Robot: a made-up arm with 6 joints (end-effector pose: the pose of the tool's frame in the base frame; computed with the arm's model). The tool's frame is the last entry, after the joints. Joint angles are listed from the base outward.
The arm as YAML. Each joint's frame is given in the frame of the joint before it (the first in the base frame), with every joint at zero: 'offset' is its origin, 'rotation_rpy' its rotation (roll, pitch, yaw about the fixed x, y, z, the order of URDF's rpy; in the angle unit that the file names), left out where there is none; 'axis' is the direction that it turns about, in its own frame. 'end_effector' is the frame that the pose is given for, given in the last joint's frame.
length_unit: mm
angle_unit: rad
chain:
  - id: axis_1
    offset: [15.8, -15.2, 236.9]
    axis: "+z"
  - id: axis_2
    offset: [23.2, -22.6, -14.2]
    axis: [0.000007, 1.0, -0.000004]
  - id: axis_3
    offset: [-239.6, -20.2, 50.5]
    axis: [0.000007, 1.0, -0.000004]
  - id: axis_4
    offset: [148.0, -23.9, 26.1]
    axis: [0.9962, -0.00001, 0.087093]
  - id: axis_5
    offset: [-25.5, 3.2, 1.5]
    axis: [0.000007, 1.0, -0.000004]
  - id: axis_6
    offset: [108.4, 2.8, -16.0]
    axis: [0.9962, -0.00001, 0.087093]
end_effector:
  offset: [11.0, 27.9, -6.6]
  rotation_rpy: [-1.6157, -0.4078, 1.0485]
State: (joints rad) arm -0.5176 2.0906 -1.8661 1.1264 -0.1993 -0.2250
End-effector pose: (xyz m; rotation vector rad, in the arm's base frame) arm 0.3730 -0.2680 0.4082 -0.7346 -0.8304 -0.5701
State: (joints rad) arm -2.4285 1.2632 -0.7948 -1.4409 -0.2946 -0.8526
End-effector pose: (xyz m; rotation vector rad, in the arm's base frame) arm -0.2072 -0.1081 0.3665 -0.9496 1.5819 1.0992
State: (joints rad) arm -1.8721 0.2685 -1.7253 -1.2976 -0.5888 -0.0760
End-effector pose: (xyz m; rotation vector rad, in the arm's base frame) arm 0.0504 0.1623 0.5758 2.0229 -1.2815 -0.2149
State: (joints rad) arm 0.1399 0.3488 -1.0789 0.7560 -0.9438 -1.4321
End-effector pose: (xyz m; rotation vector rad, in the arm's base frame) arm -0.0369 -0.1344 0.5681 -1.9883 -1.1366 -0.9976
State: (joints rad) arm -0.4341 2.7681 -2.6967 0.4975 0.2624 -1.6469
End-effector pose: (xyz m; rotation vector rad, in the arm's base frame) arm 0.4459 -0.2509 0.2100 -2.0042 -0.2497 1.1953
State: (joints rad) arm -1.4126 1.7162 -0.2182 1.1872 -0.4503 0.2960
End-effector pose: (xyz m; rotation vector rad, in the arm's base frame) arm -0.0350 -0.2290 0.2243 -0.2666 0.4511 -1.8098
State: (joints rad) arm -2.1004 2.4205 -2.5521 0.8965 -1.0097 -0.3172
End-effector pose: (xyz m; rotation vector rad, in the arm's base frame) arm -0.2992 -0.3336 0.4761 2.3155 -0.2710 1.9378
